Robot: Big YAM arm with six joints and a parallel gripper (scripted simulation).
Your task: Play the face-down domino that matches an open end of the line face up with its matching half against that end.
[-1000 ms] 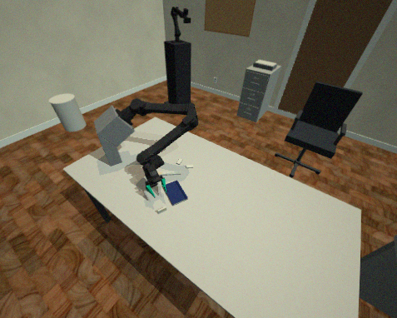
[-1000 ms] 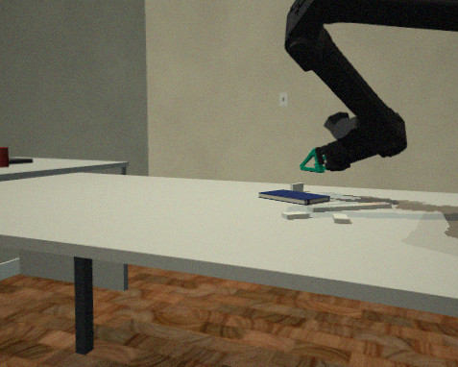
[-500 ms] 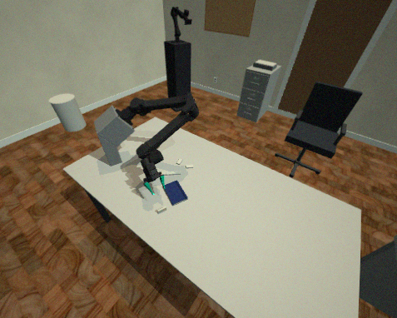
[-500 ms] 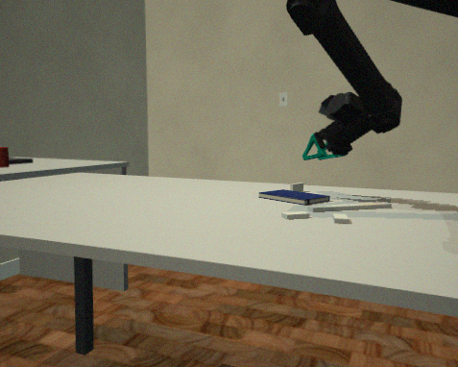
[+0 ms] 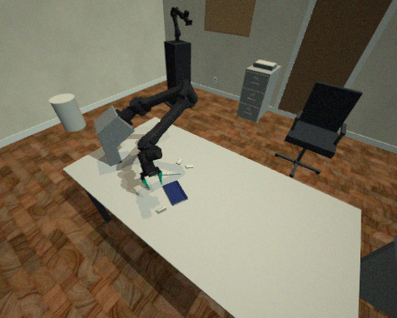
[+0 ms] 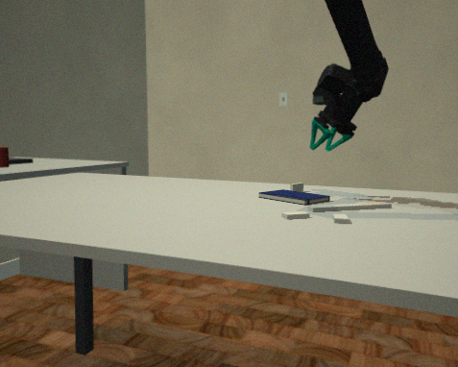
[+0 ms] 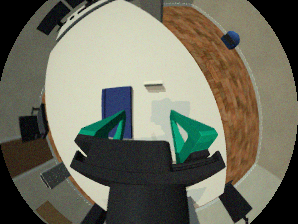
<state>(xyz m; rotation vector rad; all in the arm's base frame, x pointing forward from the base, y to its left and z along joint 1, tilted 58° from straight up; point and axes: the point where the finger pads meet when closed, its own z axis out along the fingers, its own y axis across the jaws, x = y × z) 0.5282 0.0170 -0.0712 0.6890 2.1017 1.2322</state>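
The white domino lies 8 cm ahead of my hand, 2 cm to the right of it and 12 cm below it. Round my hand: book (2 cm ahead, 11 cm to the left, 13 cm below).
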